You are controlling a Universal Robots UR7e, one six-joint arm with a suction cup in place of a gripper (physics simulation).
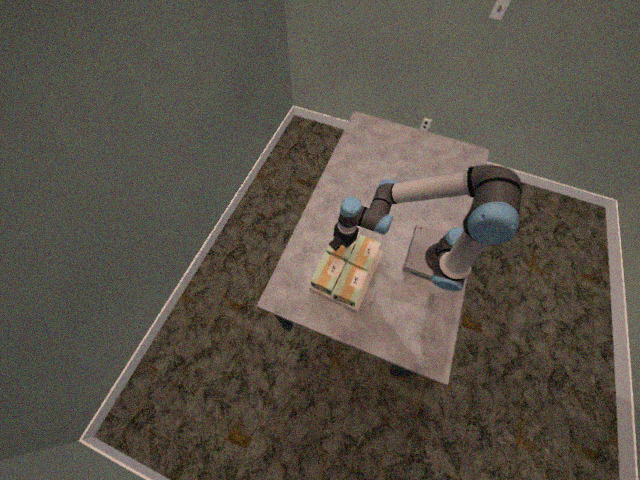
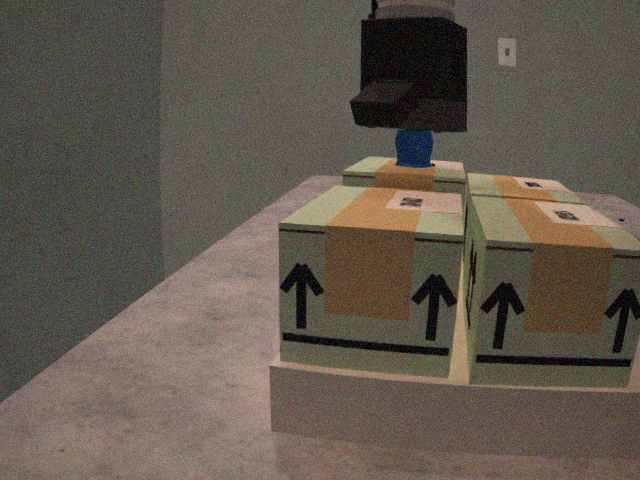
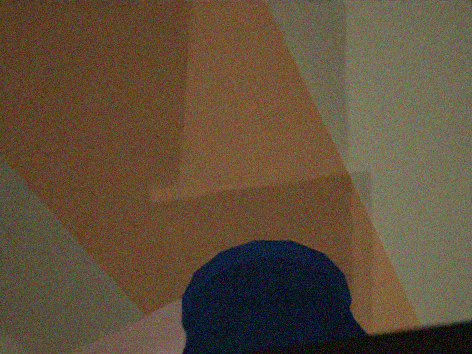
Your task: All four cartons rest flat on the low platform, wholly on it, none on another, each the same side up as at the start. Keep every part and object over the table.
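Places are measured from the arm's base along level axes (x right, y ahead, z up), in centimetres.
Where they show: hand at its tool point: (image 3: 260,272).
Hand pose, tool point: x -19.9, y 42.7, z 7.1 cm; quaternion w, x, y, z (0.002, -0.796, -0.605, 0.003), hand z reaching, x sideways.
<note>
Each offset is from my tool point to the top centre of the thing. Level surfaces: height alone.
Four pale green cartons with orange tape stand in a two-by-two block at the low platform @[dz -8.3, dx -7.2, dy -6.7 cm] (image 2: 439,410). The front left carton @[dz +0.2, dx -15.5, dy -0.9 cm] (image 1: 329,272) (image 2: 371,294) and front right carton @[dz +0.2, dx -15.0, dy -11.9 cm] (image 1: 351,284) (image 2: 553,304) rest flat on it, arrows up. The back right carton @[dz +0.2, dx +0.8, dy -10.3 cm] (image 1: 364,252) (image 2: 522,187) sits behind, level with them. My gripper (image 1: 342,241) (image 2: 414,164) (image 3: 270,295) has its blue suction cup on the taped top of the back left carton @[dz +1.3, dx +0.1, dy +0.3 cm] (image 1: 338,252) (image 2: 404,173) (image 3: 240,125). That carton is upright, its top slightly higher than its neighbours'; its underside is hidden.
The table @[dz -13.1 cm] (image 1: 372,149) (image 2: 170,351) extends behind and to both sides of the platform. A grey base plate (image 1: 419,253) lies to the right under the arm's base. The arm (image 1: 429,188) reaches across from the right above the table. A narrow gap separates the two front cartons.
</note>
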